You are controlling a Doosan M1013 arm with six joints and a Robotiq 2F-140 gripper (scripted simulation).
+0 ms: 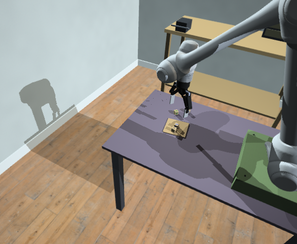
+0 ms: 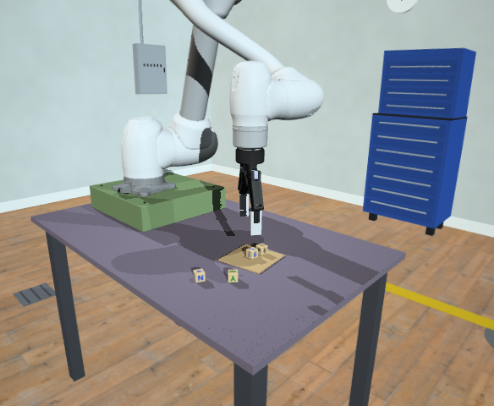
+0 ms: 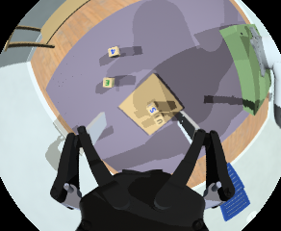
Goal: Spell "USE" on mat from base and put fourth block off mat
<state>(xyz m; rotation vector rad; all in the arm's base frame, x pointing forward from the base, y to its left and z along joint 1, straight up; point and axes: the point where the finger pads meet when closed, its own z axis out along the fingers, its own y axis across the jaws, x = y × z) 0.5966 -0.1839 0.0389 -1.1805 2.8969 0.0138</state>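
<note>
My gripper is now 60 mm past the block, 150 mm to the left of it and 110 mm above it.
</note>
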